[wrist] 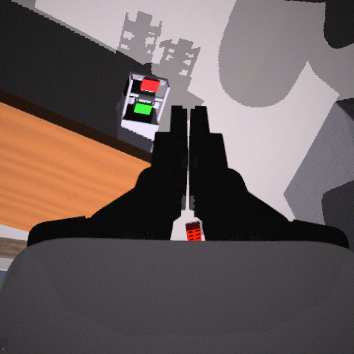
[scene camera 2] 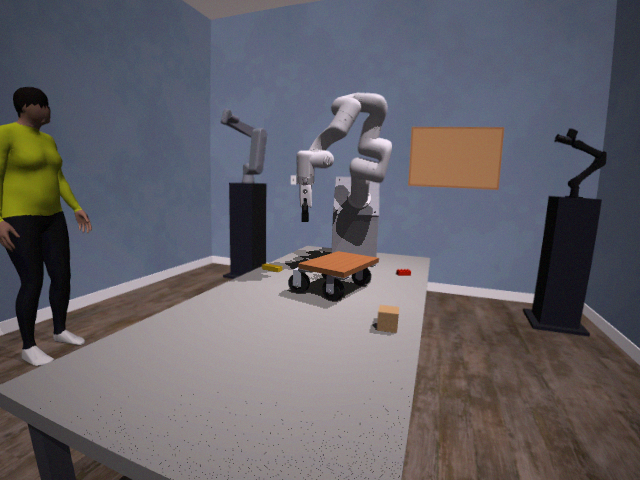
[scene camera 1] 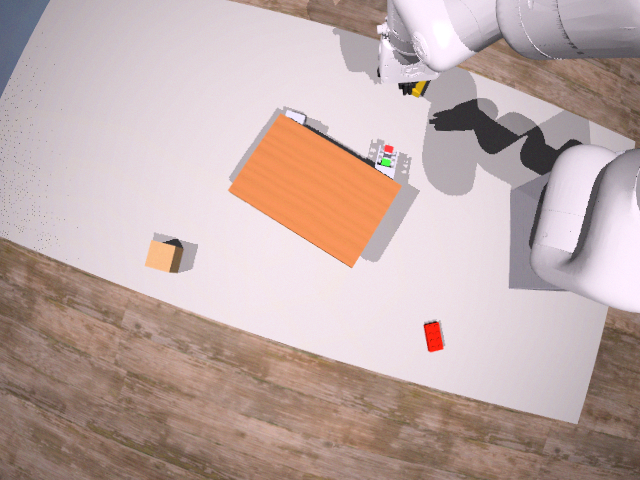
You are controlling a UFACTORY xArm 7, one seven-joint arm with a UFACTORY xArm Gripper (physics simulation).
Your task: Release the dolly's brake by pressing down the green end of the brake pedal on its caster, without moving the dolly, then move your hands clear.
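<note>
The dolly (scene camera 1: 315,190) (scene camera 2: 338,263) (wrist: 55,165) has an orange wooden deck and stands upright on black wheels on the table. Its brake pedal sticks out past the deck's edge, with a green end (scene camera 1: 386,162) (wrist: 143,108) nearer the deck and a red end (scene camera 1: 388,149) (wrist: 150,84) farther out. Which end is lower I cannot tell. My gripper (scene camera 2: 305,221) (wrist: 187,130) is shut and empty. It hangs well above the table, apart from the dolly and pedal. In scene camera 1 its black fingertips (scene camera 1: 405,93) show beyond the pedal, near the table's upper edge.
A tan block (scene camera 1: 163,256) (scene camera 2: 387,318), a red brick (scene camera 1: 433,336) (scene camera 2: 403,272) (wrist: 193,232) and a yellow brick (scene camera 1: 419,88) (scene camera 2: 271,267) lie on the table (scene camera 1: 289,320) (scene camera 2: 289,372). A person (scene camera 2: 38,170) stands beside the table at the left.
</note>
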